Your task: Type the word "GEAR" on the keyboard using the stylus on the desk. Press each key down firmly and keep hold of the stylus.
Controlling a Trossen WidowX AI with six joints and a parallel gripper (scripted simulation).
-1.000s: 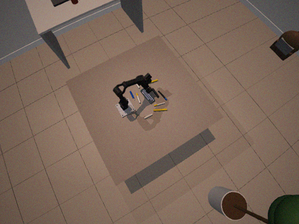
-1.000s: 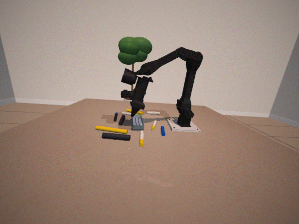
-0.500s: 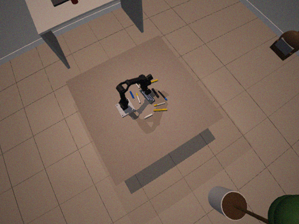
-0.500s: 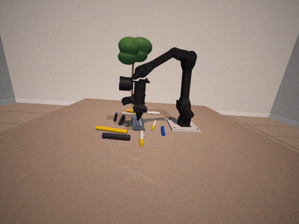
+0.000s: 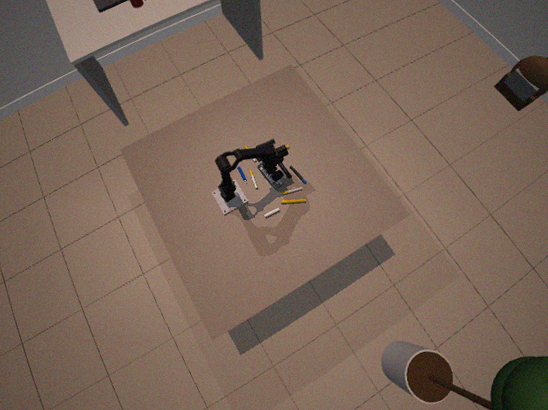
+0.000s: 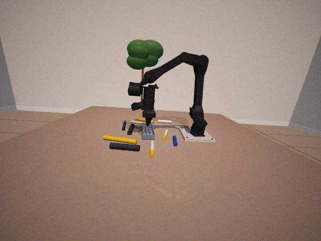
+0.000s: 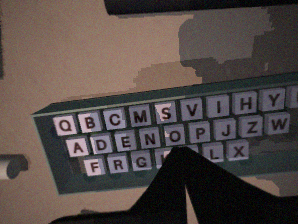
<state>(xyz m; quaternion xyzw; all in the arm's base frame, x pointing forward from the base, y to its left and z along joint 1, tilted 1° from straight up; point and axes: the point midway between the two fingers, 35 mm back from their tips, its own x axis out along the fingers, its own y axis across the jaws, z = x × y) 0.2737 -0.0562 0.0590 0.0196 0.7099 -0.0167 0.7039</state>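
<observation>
Now: gripper tip 130 mm past the blue stylus, 90 mm to the right of it and 30 mm above it. Round my gripper tip: yellow rod 140 mm ahead, 100 mm to the left, 30 mm below; then stylus tip 140 mm behind, 50 mm to the left, 30 mm below.
</observation>
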